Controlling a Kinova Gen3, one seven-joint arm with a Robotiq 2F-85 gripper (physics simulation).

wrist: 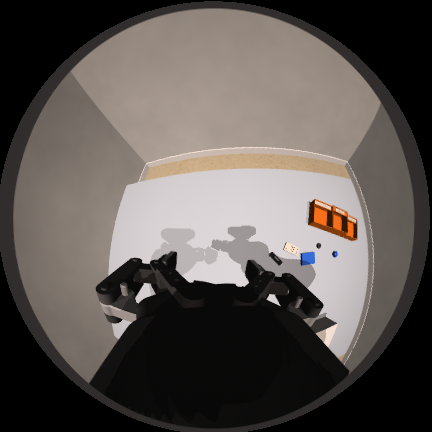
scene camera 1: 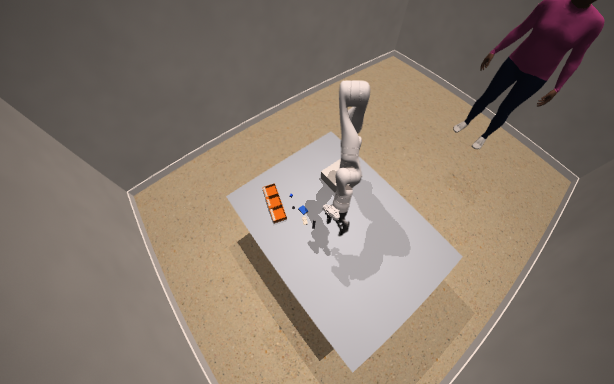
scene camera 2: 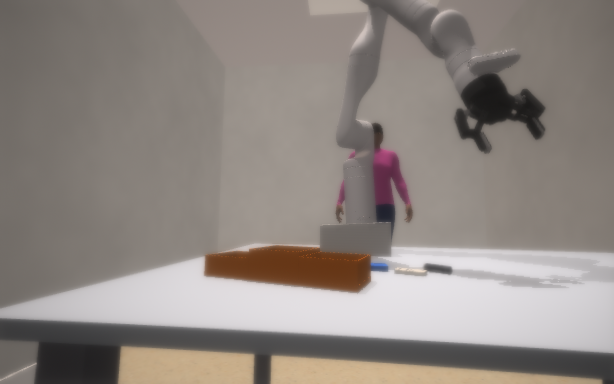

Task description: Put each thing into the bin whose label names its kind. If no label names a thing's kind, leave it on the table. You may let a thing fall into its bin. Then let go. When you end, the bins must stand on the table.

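Frame: origin at the arm's base, x left, y back, z up, level; millimetres.
Seen in the pictures: gripper, fingertip midpoint: (wrist: pixel 211 263) (scene camera 1: pixel 334 229) (scene camera 2: pixel 514 144); arm's base, origin of the base link: (scene camera 2: pixel 361 224).
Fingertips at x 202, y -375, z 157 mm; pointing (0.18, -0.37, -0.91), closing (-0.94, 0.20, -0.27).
Observation:
Pixels of each thing's top centre, then the offset from my fingertips to it. Level surfaces: height alone.
- flat blue piece, middle of its top: (scene camera 2: pixel 372 264) (wrist: pixel 308 258) (scene camera 1: pixel 303 209) dx -257, dy +42, dz -229 mm
- flat cream piece, middle of its top: (scene camera 2: pixel 410 269) (wrist: pixel 291 248) (scene camera 1: pixel 304 220) dx -202, dy -3, dz -232 mm
- black oblong piece, middle of its top: (scene camera 2: pixel 436 264) (wrist: pixel 276 258) (scene camera 1: pixel 313 223) dx -145, dy +17, dz -225 mm
- small dark piece, middle of its top: (wrist: pixel 319 245) (scene camera 1: pixel 293 207) dx -313, dy +12, dz -231 mm
- small blue piece, middle of its top: (wrist: pixel 336 253) (scene camera 1: pixel 291 194) dx -383, dy +61, dz -223 mm
- grey-white table, its level: dz -239 mm
Three orange bins (scene camera 1: pixel 273 202) (scene camera 2: pixel 287 272) (wrist: pixel 338 220) stand in a joined row on the table; their pale labels are too small to read. Beside them lie a flat blue piece (scene camera 1: pixel 303 210) (scene camera 2: pixel 379 267) (wrist: pixel 308 258), a flat cream piece (scene camera 1: pixel 305 220) (scene camera 2: pixel 410 271) (wrist: pixel 291 248), a black oblong piece (scene camera 1: pixel 314 224) (scene camera 2: pixel 438 268) (wrist: pixel 275 258), a small dark piece (scene camera 1: pixel 293 207) (wrist: pixel 318 245) and a small blue piece (scene camera 1: pixel 291 195) (wrist: pixel 335 254). My gripper (scene camera 1: pixel 336 226) (scene camera 2: pixel 512 142) (wrist: pixel 211 263) is open and empty, high above the table and off to the side of the pieces.
The arm's base block (scene camera 1: pixel 328 173) (scene camera 2: pixel 355 240) stands on the grey-white table (scene camera 1: pixel 350 325) (scene camera 2: pixel 200 310) (wrist: pixel 225 195), behind the bins in the second scene view. A person in a pink top (scene camera 1: pixel 560 35) (scene camera 2: pixel 384 170) stands on the floor beyond the table.

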